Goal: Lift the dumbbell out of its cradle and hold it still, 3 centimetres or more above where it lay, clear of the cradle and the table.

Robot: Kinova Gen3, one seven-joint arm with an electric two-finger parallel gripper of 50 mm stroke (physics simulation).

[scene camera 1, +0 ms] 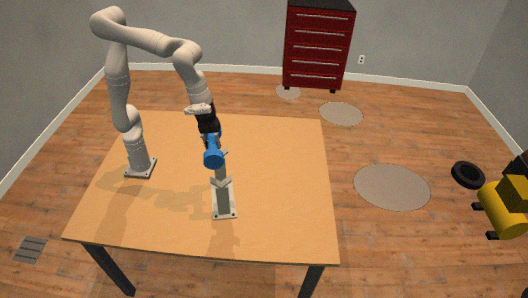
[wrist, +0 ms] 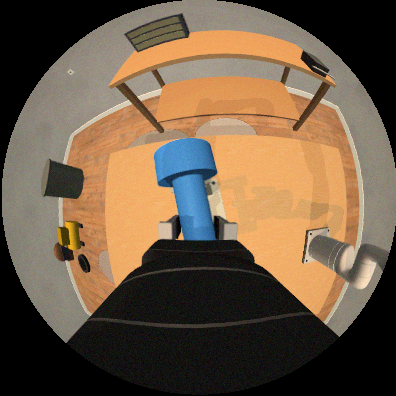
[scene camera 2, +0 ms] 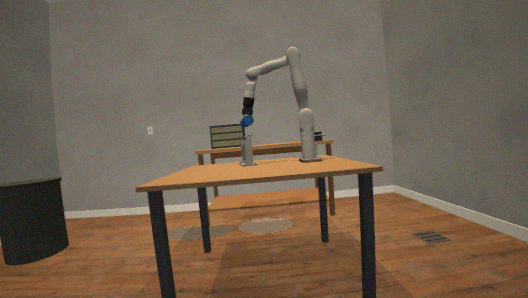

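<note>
The blue dumbbell hangs in my gripper, which is shut on its handle. One round head points toward the front in scene camera 1; the wrist view shows the handle between the two finger pads, and the other head is mostly hidden there. The grey cradle stands on the table below the dumbbell. In scene camera 2 a gap shows between the dumbbell and the cradle's top prongs.
The arm's base is bolted to the same table, to one side of the cradle. A second table stands behind. A red drawer cabinet and a yellow machine stand on the floor.
</note>
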